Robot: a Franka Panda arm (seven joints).
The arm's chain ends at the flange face. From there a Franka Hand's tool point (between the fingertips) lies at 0.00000 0.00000 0.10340 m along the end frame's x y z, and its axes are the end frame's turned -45 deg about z.
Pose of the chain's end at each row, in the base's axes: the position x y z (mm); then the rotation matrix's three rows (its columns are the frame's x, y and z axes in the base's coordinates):
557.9, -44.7, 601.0; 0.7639, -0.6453, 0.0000; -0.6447, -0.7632, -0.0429; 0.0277, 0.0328, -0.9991
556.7, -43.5, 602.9; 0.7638, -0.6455, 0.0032; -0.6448, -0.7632, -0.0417; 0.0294, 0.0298, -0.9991
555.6, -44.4, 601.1; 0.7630, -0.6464, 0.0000; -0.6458, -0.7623, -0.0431; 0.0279, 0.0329, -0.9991
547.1, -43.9, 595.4; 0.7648, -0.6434, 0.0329; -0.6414, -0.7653, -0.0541; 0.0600, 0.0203, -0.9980
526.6, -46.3, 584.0; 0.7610, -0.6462, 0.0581; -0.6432, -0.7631, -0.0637; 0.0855, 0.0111, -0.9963
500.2, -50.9, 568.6; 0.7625, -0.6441, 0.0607; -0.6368, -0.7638, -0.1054; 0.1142, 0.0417, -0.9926
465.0, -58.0, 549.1; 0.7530, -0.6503, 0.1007; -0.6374, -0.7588, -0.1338; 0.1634, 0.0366, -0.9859
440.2, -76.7, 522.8; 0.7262, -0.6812, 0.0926; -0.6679, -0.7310, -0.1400; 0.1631, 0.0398, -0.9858
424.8, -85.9, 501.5; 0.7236, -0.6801, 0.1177; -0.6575, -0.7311, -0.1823; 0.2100, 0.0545, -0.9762
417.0, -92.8, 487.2; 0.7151, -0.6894, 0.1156; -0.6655, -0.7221, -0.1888; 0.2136, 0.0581, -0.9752
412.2, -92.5, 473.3; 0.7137, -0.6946, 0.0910; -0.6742, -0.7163, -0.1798; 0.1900, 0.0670, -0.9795
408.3, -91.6, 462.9; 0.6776, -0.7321, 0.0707; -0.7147, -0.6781, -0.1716; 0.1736, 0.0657, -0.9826
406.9, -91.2, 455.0; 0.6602, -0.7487, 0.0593; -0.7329, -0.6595, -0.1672; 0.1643, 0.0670, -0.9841
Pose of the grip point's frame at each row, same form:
557.9, -49.1, 497.7; 0.9965, 0.0839, 0.0000; 0.0838, -0.9955, -0.0429; -0.0036, 0.0428, -0.9991
557.0, -47.8, 499.6; 0.9965, 0.0837, 0.0032; 0.0837, -0.9956, -0.0417; -0.0003, 0.0419, -0.9991
555.6, -48.9, 497.8; 0.9966, 0.0824, 0.0000; 0.0824, -0.9957, -0.0431; -0.0035, 0.0430, -0.9991
550.5, -49.5, 492.2; 0.9957, 0.0858, 0.0329; 0.0876, -0.9947, -0.0541; 0.0281, 0.0568, -0.9980
532.6, -52.9, 481.0; 0.9950, 0.0812, 0.0581; 0.0848, -0.9944, -0.0637; 0.0526, 0.0683, -0.9963
506.5, -61.8, 466.0; 0.9946, 0.0837, 0.0607; 0.0898, -0.9904, -0.1054; 0.0513, 0.1102, -0.9926
475.4, -71.8, 447.2; 0.9923, 0.0726, 0.1007; 0.0858, -0.9873, -0.1338; 0.0897, 0.1414, -0.9859
449.8, -91.2, 420.9; 0.9952, 0.0318, 0.0926; 0.0446, -0.9892, -0.1400; 0.0872, 0.1435, -0.9858
437.0, -104.7, 400.6; 0.9926, 0.0308, 0.1177; 0.0520, -0.9819, -0.1823; 0.1100, 0.1870, -0.9762
429.0, -112.3, 386.4; 0.9931, 0.0182, 0.1156; 0.0400, -0.9812, -0.1888; 0.1100, 0.1921, -0.9752
421.6, -111.1, 372.0; 0.9958, 0.0135, 0.0910; 0.0298, -0.9832, -0.1798; 0.0870, 0.1817, -0.9795
415.6, -109.3, 361.3; 0.9968, -0.0385, 0.0707; -0.0259, -0.9849, -0.1716; 0.0763, 0.1692, -0.9826
413.0, -108.5, 353.2; 0.9962, -0.0626, 0.0593; -0.0519, -0.9846, -0.1672; 0.0688, 0.1636, -0.9841

